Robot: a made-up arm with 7 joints.
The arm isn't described. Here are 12 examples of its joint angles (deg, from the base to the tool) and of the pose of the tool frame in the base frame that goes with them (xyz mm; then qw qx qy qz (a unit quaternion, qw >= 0)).
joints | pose
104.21 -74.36 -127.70 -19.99 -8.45 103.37 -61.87 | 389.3 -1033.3 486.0 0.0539 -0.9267 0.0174 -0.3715
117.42 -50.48 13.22 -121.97 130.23 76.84 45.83 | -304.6 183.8 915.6 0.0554 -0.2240 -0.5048 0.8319
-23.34 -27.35 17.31 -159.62 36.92 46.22 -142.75 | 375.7 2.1 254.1 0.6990 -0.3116 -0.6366 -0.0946
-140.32 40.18 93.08 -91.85 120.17 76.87 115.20 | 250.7 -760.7 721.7 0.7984 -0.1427 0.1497 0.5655
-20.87 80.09 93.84 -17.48 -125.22 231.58 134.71 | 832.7 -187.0 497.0 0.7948 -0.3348 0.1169 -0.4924
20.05 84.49 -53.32 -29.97 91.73 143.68 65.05 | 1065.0 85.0 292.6 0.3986 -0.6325 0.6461 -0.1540
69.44 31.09 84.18 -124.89 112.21 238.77 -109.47 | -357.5 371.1 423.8 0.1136 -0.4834 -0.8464 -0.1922
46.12 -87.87 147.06 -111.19 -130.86 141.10 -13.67 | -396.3 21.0 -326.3 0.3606 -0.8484 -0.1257 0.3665
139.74 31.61 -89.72 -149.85 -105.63 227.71 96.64 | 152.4 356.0 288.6 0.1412 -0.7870 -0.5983 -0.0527
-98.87 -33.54 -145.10 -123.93 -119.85 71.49 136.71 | -277.5 634.7 72.3 0.1857 -0.5741 -0.2517 -0.7567
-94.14 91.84 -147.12 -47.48 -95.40 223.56 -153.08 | -316.5 -799.7 467.6 0.7387 0.2047 -0.6394 0.0606
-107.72 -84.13 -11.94 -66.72 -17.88 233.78 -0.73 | 167.6 714.0 739.3 0.7766 -0.3539 0.4299 0.2947
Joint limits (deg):
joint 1: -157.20..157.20
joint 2: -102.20..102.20
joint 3: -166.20..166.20
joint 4: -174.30..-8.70
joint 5: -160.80..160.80
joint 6: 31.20..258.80
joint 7: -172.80..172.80
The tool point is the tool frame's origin. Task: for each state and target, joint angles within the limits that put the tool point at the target. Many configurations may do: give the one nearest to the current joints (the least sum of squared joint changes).
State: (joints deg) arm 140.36 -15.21 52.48 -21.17 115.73 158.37 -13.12
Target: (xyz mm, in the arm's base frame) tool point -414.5 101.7 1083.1
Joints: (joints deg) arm 131.52 -5.76 42.29 -54.81 124.39 182.91 -13.12
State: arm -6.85 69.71 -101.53 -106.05 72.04 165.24 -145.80
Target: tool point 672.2 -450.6 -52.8
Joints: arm 16.43 96.87 -57.36 -93.66 66.00 162.13 -145.80
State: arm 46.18 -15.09 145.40 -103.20 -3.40 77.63 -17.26
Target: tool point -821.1 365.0 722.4
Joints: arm 11.76 -28.09 129.44 -72.31 -3.46 89.11 -17.26
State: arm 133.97 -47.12 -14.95 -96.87 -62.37 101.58 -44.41
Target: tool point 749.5 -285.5 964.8
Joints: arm 139.96 -77.60 -29.37 -58.73 -60.36 101.10 -44.41
